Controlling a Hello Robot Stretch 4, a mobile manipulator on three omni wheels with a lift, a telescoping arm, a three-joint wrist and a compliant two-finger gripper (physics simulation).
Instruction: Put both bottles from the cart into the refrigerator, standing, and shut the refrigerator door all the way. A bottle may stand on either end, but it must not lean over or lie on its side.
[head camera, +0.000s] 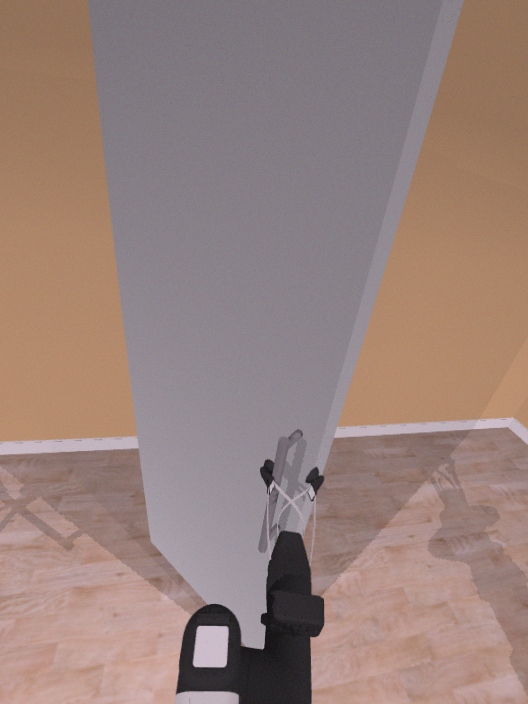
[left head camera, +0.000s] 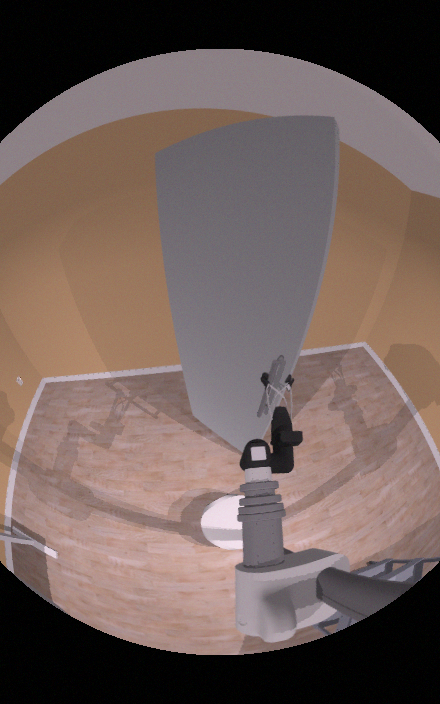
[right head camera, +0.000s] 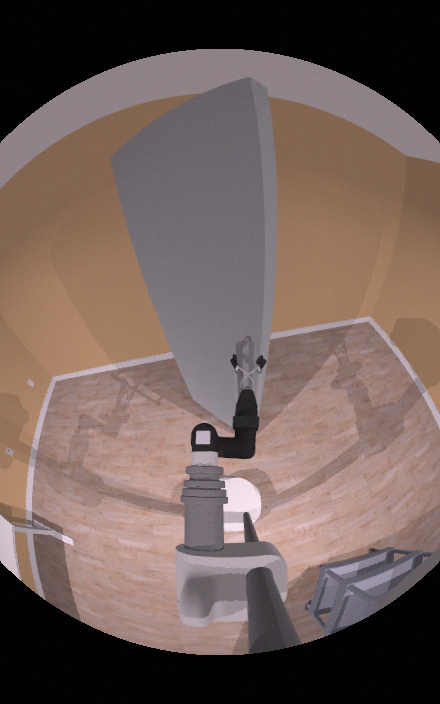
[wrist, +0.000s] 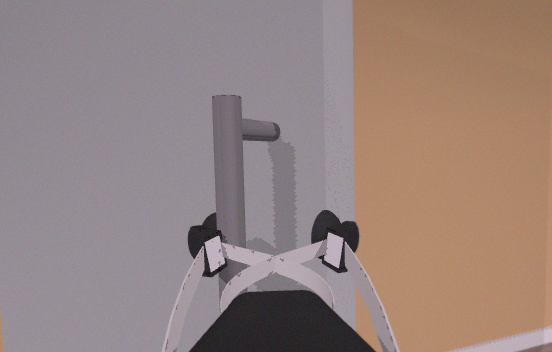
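Seen in the pictures: gripper, between the fingertips: (head camera: 291, 466) (left head camera: 276, 374) (right head camera: 247, 355) (wrist: 270, 231); robot's base, origin of its link: (left head camera: 231, 520) (right head camera: 231, 502).
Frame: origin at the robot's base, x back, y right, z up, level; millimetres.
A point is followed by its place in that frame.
The refrigerator door (head camera: 250, 255) @(x -631, y 9, z 1393 mm) (left head camera: 243, 233) @(x -647, y -9, z 1460 mm) (right head camera: 202, 218) @(x -615, y 29, z 1461 mm) (wrist: 110, 150) @(x -673, y -41, z 1096 mm) is a tall grey panel turned at an angle, with a narrow side edge on its right. Its body and inside are hidden, so I cannot tell how far the door stands open. A vertical bar handle (head camera: 280, 452) @(x -482, y 88, z 1105 mm) (wrist: 228, 165) @(x -481, y 92, z 1080 mm) is near its right edge. My gripper (head camera: 291, 476) @(x -520, y 123, z 1027 mm) (left head camera: 277, 379) @(x -520, y 123, z 1027 mm) (right head camera: 247, 361) @(x -520, y 123, z 1027 mm) (wrist: 270, 231) @(x -520, y 123, z 1027 mm) is partly open and empty, fingertips apart. In the wrist view the left fingertip overlaps the handle's left side, and the right one is over the door's edge. Neither bottle shows.
A grey cart (left head camera: 402, 572) (right head camera: 358, 607) stands at the lower right, partly cut off. A white rounded object (left head camera: 220, 521) @(x -8, y -78, z 187 mm) (right head camera: 242, 498) @(x -39, y 81, z 187 mm) is low beneath the arm. A pale bar (left head camera: 49, 551) (right head camera: 67, 539) sticks in from the lower left. Walls stand behind the door.
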